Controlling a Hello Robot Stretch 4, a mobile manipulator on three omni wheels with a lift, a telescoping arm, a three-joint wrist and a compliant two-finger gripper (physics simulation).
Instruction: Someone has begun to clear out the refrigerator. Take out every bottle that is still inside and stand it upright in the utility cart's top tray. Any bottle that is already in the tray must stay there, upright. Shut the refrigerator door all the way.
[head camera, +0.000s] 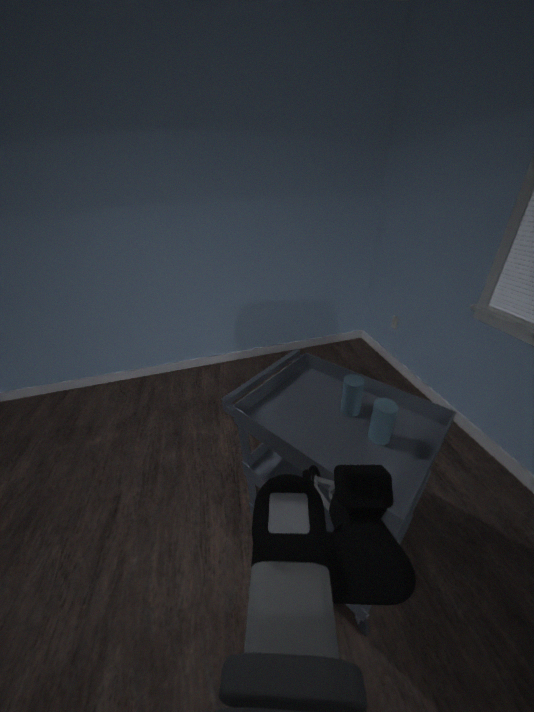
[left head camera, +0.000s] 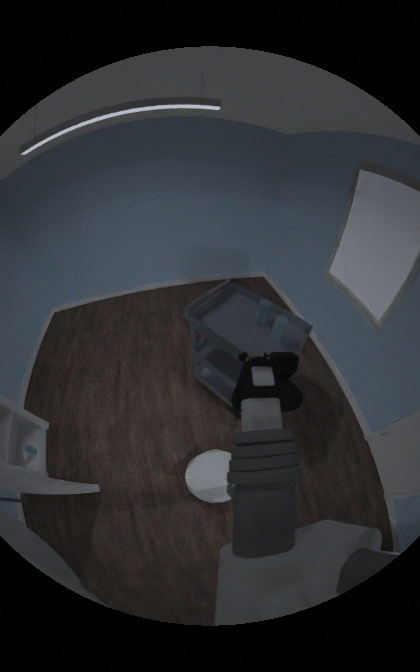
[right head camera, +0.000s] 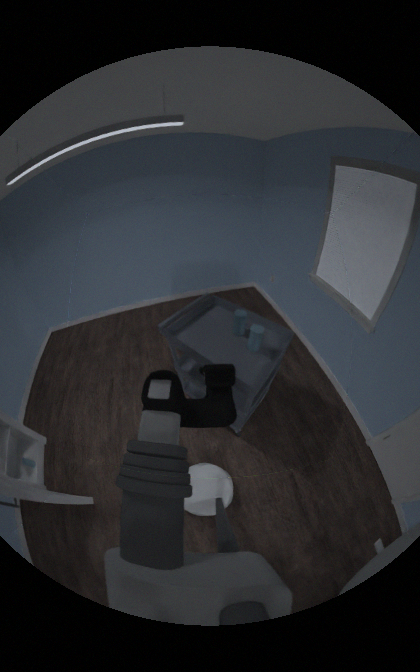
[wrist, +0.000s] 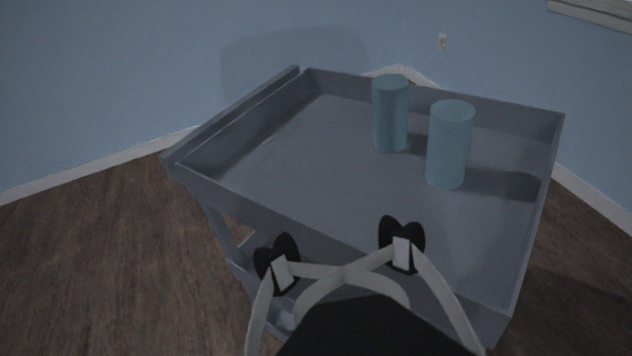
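Two blue bottles stand upright in the grey cart's top tray (head camera: 298, 402) (left head camera: 225, 317) (right head camera: 200, 337) (wrist: 310, 170): a farther bottle (head camera: 352, 395) (left head camera: 263, 312) (right head camera: 240, 322) (wrist: 390, 114) and a nearer bottle (head camera: 382, 421) (left head camera: 278, 328) (right head camera: 256, 338) (wrist: 449, 145). My gripper (left head camera: 255, 357) (wrist: 338, 243) is open and empty, over the tray's near side; the arm partly hides it in the head view. The refrigerator (left head camera: 40, 422) (right head camera: 37, 437) is at the left edge. Its door (left head camera: 72, 486) (right head camera: 65, 497) stands open. A blue bottle (left head camera: 31, 449) (right head camera: 28, 462) shows inside.
The cart's lower shelves show below the tray's near edge. A wall corner is behind the cart, and a window (left head camera: 380, 245) (right head camera: 367, 240) is on the right wall. My white round base (left head camera: 207, 475) (right head camera: 210, 490) is on the wooden floor (head camera: 143, 517) between cart and refrigerator.
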